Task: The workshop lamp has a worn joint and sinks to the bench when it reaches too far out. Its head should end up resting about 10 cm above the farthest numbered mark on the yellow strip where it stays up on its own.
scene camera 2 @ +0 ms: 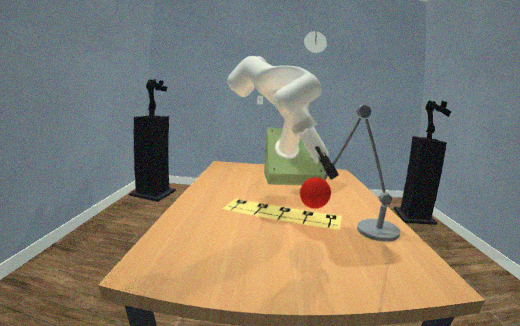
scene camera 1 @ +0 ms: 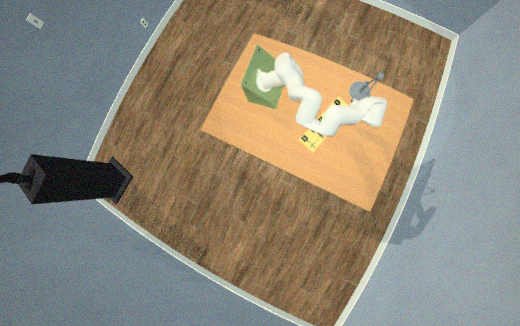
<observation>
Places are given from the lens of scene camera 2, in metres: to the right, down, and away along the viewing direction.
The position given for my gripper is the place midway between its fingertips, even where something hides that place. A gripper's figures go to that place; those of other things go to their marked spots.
my gripper (scene camera 2: pixel 334 176): 0.23, 0.04, 0.82
thin lamp arm (scene camera 2: pixel 315 193): 0.17, 0.09, 0.79
</observation>
